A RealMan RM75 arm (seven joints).
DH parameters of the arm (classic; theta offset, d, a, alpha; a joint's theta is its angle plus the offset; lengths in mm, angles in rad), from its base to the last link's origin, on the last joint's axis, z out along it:
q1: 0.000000 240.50 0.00 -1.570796
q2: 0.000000 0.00 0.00 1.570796
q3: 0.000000 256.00 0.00 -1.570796
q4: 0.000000 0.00 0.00 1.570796
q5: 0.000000 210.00 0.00 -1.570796
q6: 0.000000 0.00 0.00 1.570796
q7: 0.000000 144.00 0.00 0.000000
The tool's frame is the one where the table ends.
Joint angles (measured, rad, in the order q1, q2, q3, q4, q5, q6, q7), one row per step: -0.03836, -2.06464, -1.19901, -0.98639, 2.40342, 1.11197, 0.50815; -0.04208, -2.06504, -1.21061, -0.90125, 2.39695, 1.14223, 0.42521; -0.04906, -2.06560, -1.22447, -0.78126, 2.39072, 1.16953, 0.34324; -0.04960, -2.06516, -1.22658, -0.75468, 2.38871, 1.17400, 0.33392; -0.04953, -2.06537, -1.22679, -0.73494, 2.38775, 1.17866, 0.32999; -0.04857, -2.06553, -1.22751, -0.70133, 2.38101, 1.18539, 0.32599
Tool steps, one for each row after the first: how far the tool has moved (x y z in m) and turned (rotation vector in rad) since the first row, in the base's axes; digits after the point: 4 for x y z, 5 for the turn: -0.0213, -0.0062, -0.0023, -0.00943, -0.04657, 0.02733; -0.0502, -0.0162, -0.0068, -0.02937, -0.07951, 0.08351; -0.0569, -0.0190, -0.0078, -0.03395, -0.07881, 0.10135; -0.0615, -0.0215, -0.0088, -0.03738, -0.07536, 0.11463; -0.0702, -0.0262, -0.0101, -0.04090, -0.07046, 0.14262
